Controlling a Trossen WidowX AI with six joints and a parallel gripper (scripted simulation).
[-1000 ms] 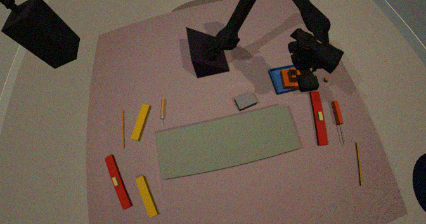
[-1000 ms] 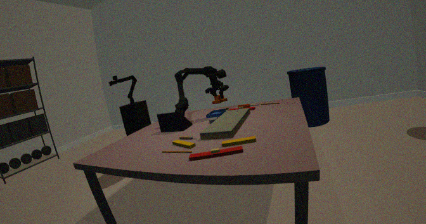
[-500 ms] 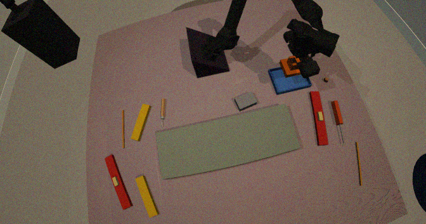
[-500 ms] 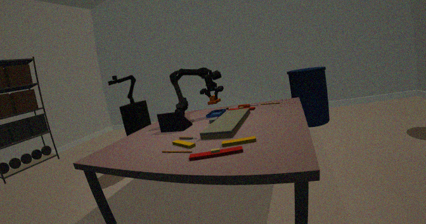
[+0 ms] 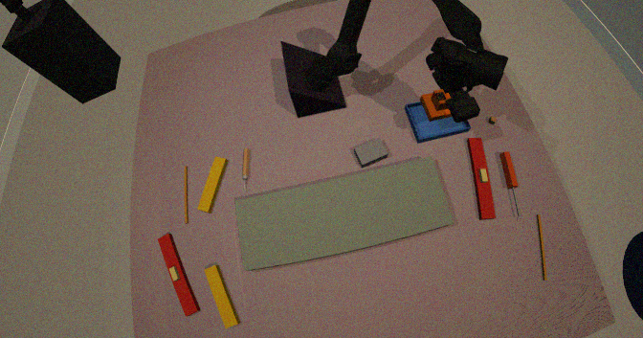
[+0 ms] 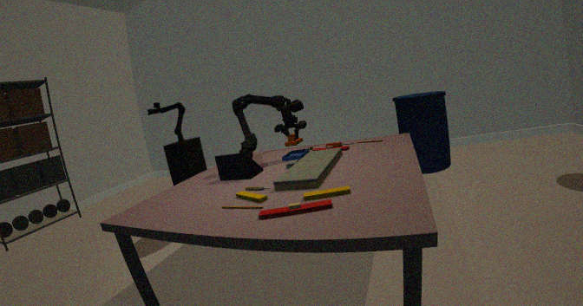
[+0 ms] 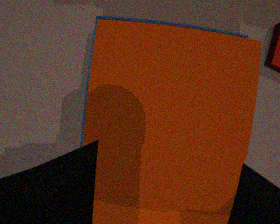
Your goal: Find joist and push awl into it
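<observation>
Now: gripper tip 90 mm above the blue tray and 10 mm to the left of it. From my gripper tip the other things lie so: orange stud finder 20 mm to the right, 20 mm above; small cube 160 mm to the left, 100 mm below, 50 mm ahead; grey block 230 mm to the right, 90 mm below, 40 mm ahead.
</observation>
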